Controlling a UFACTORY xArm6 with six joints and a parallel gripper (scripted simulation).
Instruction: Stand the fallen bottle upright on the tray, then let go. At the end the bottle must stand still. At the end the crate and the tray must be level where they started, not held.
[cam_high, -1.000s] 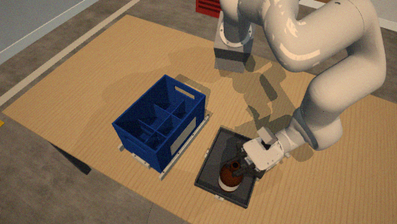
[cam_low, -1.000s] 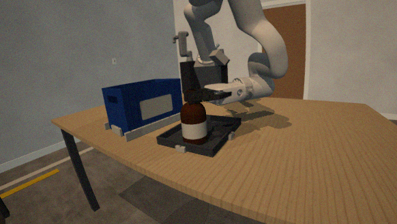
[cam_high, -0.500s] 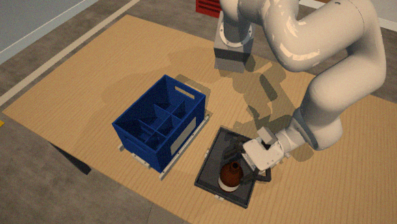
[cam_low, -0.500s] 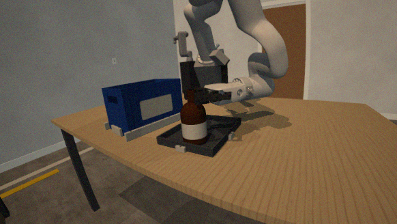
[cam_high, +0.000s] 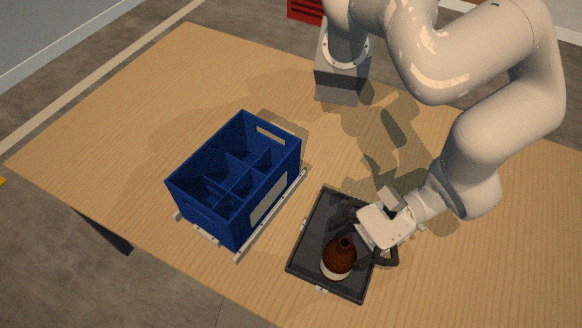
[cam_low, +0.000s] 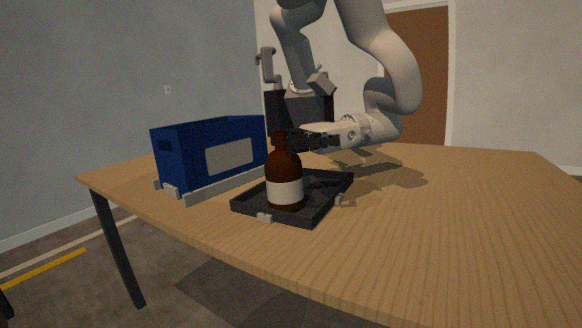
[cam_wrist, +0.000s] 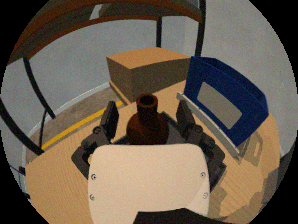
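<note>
Right now my hand is 60 mm above the brown bottle. Also, from my hand: tray 130 mm below, 60 mm behind, 30 mm to the right; blue crate 300 mm to the right, 60 mm below, 20 mm ahead.
</note>
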